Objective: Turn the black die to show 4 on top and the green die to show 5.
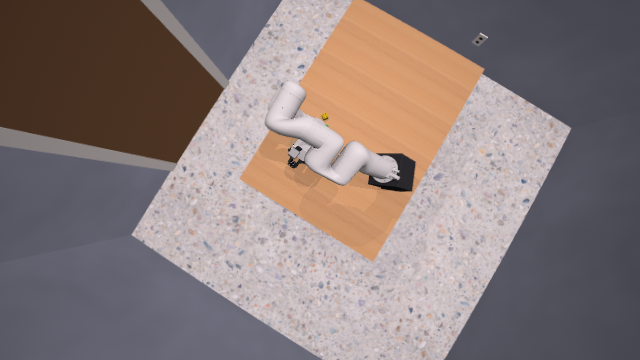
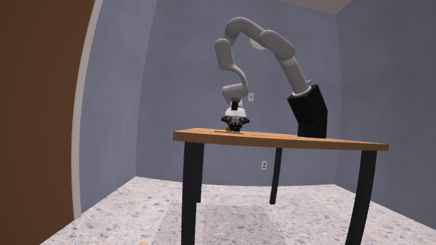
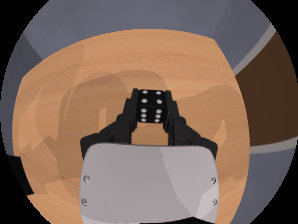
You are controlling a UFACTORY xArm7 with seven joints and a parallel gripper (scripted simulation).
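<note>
My hand is 1 cm to the right of the black die. Also, from my hand: yellow die (2 cm behind, 33 cm to the right, 2 cm below); then tan mat (1 cm ahead, 14 cm to the right, 4 cm below); then green die (5 cm behind, 27 cm to the right, 2 cm below).
</note>
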